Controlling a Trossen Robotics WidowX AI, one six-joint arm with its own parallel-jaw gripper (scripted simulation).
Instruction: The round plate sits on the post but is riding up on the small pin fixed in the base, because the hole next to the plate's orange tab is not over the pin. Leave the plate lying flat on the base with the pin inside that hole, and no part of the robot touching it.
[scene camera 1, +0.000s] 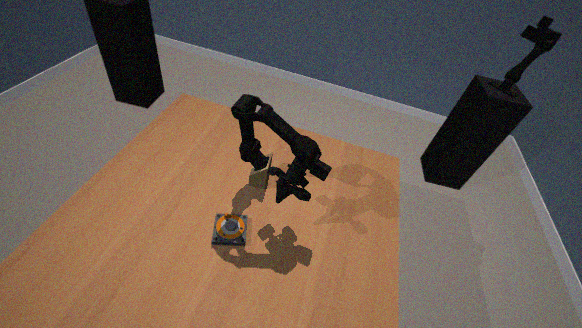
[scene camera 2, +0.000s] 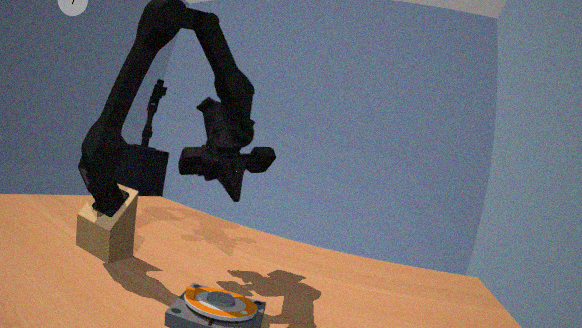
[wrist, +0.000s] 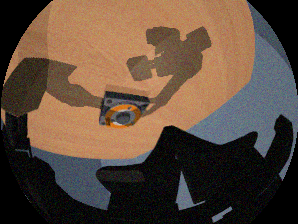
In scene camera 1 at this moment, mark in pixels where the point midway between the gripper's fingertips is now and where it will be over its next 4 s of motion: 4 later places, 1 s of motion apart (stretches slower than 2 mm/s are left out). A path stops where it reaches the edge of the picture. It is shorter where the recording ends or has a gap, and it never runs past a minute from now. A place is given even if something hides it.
The gripper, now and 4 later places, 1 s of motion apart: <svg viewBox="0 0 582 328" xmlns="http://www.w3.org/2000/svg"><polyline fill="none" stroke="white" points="277,202 230,206 227,213 219,217 218,216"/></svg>
